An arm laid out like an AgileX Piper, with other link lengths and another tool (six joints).
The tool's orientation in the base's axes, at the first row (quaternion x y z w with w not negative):
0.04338, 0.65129, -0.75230, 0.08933
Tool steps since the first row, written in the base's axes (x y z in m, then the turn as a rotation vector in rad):
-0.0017, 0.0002, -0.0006, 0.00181, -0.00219, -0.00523
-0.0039, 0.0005, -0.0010, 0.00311, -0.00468, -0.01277
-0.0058, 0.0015, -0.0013, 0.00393, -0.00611, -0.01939
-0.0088, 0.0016, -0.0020, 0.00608, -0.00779, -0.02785
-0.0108, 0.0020, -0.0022, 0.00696, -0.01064, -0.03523
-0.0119, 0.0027, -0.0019, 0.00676, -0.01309, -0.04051
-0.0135, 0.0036, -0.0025, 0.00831, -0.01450, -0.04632
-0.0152, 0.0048, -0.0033, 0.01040, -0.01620, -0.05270
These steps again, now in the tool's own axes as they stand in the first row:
0.0018, 0.0002, -0.0004, -0.00065, 0.00573, 0.00148
0.0040, 0.0002, -0.0008, -0.00036, 0.01364, 0.00289
0.0058, 0.0000, -0.0020, 0.00015, 0.02043, 0.00337
0.0089, 0.0000, -0.0023, -0.00029, 0.02929, 0.00389
0.0108, -0.0002, -0.0029, 0.00040, 0.03702, 0.00565
0.0118, -0.0008, -0.0036, 0.00175, 0.04245, 0.00728
0.0134, -0.0006, -0.0046, 0.00140, 0.04859, 0.00790
0.0151, -0.0003, -0.0060, 0.00064, 0.05542, 0.00874

